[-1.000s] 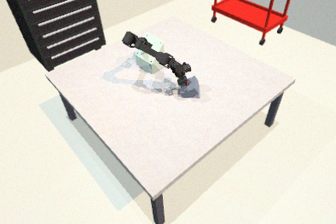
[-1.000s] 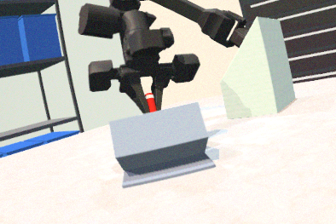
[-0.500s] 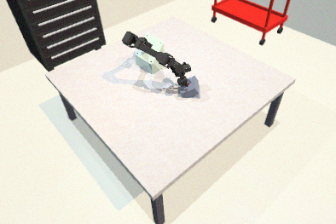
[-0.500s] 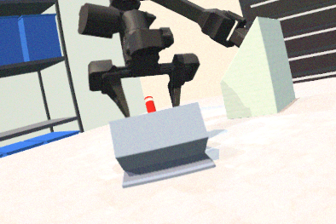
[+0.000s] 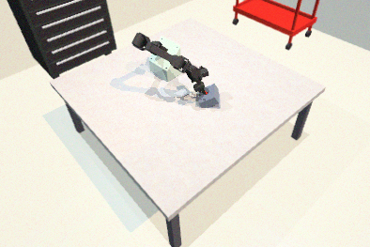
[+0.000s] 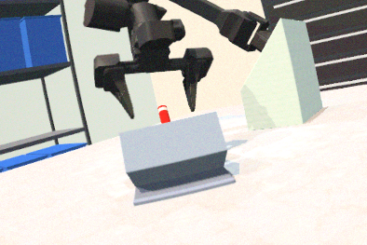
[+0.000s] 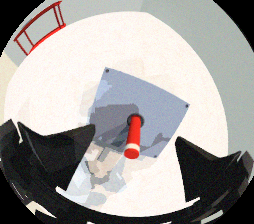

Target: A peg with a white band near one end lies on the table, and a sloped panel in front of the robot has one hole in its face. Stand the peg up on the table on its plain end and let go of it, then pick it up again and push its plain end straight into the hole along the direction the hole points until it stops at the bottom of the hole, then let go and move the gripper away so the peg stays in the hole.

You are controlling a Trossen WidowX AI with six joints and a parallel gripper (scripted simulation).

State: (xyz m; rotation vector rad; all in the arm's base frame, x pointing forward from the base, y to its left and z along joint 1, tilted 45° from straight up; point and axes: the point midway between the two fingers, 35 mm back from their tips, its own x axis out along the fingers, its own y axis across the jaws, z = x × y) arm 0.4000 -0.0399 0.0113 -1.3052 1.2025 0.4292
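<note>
My gripper tip is 10 mm above the red peg. Round my gripper tip: sloped panel: 20 mm ahead, 20 mm to the left, 60 mm below.
</note>
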